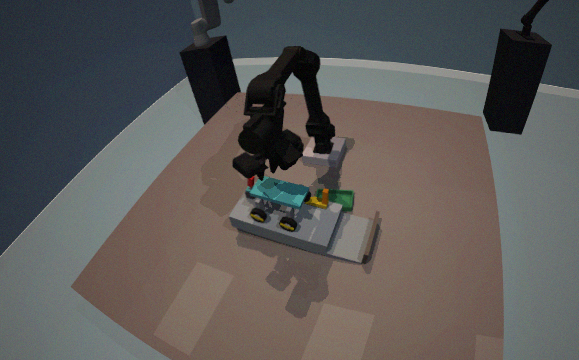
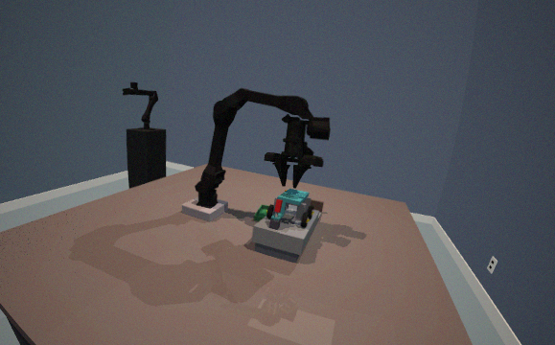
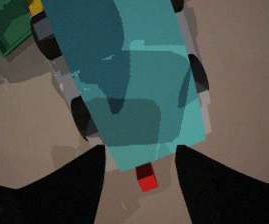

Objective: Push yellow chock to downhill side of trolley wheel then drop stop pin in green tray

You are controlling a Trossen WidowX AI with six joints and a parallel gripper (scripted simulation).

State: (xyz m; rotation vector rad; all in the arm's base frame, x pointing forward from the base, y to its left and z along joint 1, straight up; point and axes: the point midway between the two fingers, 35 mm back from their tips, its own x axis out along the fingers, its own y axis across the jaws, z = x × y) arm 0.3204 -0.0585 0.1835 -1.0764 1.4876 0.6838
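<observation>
Now: gripper tip 7 cm to the left of the red-headed stop pin, 6 cm above it and 1 cm past it. Also, from my gripper tip: green tray 19 cm below, 15 cm to the left, 10 cm behind; then yellow chock 12 cm to the left, 10 cm below, 3 cm behind; then teal trolley 8 cm below, 3 cm to the left, 1 cm ahead.
</observation>
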